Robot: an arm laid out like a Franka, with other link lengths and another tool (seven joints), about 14 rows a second.
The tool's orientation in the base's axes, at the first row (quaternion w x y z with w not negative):
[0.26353 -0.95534 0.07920 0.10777]
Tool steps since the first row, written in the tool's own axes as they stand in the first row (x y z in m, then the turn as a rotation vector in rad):
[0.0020 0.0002 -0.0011 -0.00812 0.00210 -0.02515]
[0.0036 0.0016 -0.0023 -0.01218 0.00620 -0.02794]
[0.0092 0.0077 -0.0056 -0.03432 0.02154 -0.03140]
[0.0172 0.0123 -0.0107 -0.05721 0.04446 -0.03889]
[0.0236 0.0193 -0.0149 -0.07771 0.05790 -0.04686]
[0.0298 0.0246 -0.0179 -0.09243 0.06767 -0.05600]
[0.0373 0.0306 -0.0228 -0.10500 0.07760 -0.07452]
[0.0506 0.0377 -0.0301 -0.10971 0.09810 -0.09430]
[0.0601 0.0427 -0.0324 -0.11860 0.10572 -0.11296]
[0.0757 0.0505 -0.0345 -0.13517 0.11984 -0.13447]
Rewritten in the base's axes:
[0.0021 -0.0009 0.0003 -0.00414 -0.01411 0.02206]
[0.0035 -0.0029 0.0003 -0.00845 -0.01865 0.02341]
[0.0082 -0.0103 -0.0013 -0.03242 -0.03138 0.02433]
[0.0158 -0.0176 -0.0013 -0.05803 -0.05256 0.02513]
[0.0212 -0.0264 -0.0027 -0.07929 -0.06618 0.03034]
[0.0266 -0.0330 -0.0043 -0.09401 -0.07784 0.03689]
[0.0333 -0.0414 -0.0050 -0.10516 -0.09472 0.05069]
[0.0459 -0.0524 -0.0057 -0.11072 -0.12196 0.05846]
[0.0544 -0.0588 -0.0085 -0.11782 -0.13730 0.07259]
[0.0681 -0.0680 -0.0144 -0.13320 -0.15892 0.08785]

